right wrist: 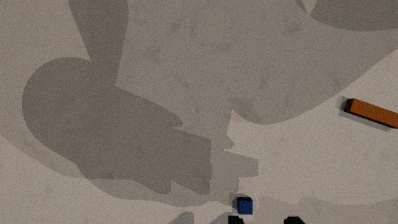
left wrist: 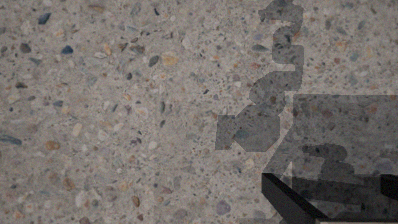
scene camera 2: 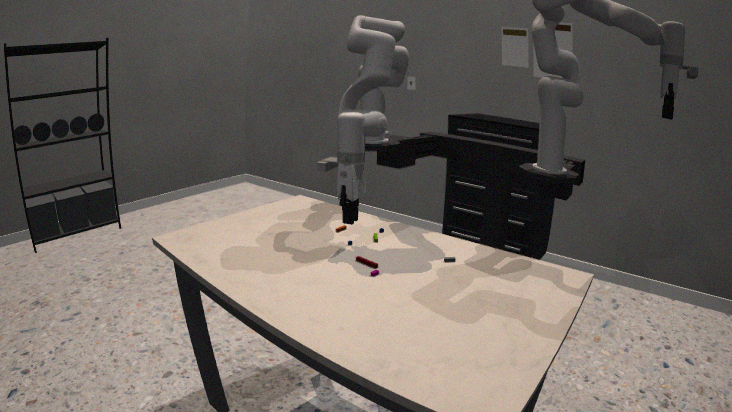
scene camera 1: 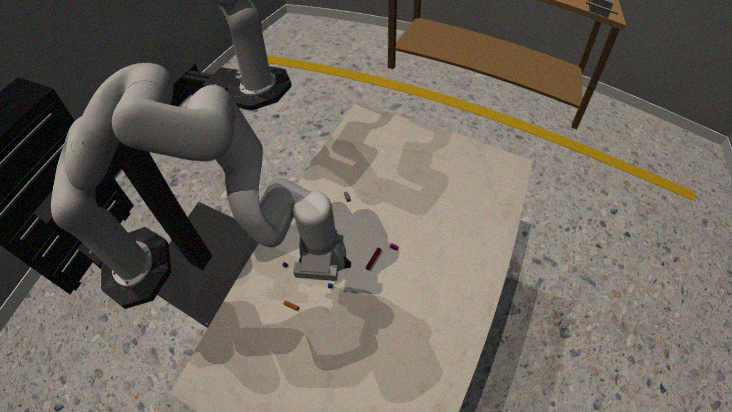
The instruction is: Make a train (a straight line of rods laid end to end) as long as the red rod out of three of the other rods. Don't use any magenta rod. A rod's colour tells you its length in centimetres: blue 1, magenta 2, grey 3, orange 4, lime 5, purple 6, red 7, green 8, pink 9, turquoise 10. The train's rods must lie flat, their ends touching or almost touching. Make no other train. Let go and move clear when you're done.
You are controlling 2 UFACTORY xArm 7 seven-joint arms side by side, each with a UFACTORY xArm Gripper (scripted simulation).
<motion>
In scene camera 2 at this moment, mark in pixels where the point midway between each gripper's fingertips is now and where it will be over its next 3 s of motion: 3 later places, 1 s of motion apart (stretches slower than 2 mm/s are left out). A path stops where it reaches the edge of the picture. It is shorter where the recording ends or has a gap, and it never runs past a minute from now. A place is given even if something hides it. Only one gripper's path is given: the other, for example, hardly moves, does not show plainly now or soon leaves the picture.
My right gripper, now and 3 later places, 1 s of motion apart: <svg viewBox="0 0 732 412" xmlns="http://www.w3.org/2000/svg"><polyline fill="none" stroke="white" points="350,222 350,229 350,238 350,242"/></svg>
</motion>
